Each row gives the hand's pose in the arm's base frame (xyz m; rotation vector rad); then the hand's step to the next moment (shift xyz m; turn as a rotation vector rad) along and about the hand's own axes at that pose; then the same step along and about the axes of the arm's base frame.
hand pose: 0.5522 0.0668 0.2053 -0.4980 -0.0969 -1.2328
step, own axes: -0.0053 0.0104 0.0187 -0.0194 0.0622 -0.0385
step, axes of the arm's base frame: 0.0114 0.0149 0.0116 0.0431 0.0160 -0.0601
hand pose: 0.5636 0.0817 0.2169 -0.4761 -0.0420 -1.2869
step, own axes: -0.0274 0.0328 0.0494 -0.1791 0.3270 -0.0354
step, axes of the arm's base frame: 0.0338 0.0494 0.0262 0.2426 0.2148 -0.1878
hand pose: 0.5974 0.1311 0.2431 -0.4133 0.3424 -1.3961
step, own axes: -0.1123 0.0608 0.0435 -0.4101 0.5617 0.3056
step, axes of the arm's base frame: 0.0570 0.1220 0.0084 0.5729 0.4989 -0.0008
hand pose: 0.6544 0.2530 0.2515 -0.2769 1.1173 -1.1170
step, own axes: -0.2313 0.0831 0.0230 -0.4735 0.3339 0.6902
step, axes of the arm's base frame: 0.0669 0.2211 0.0871 0.7583 0.3179 0.3688
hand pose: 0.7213 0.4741 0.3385 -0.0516 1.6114 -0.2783
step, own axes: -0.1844 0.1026 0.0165 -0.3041 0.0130 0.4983
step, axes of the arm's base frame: 0.0422 0.1343 0.1581 0.5139 0.0010 0.2773
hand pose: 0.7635 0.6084 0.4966 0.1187 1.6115 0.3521
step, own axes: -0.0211 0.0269 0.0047 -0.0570 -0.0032 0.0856
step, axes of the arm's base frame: 0.0026 0.0201 0.0279 0.0894 -0.0063 0.0506
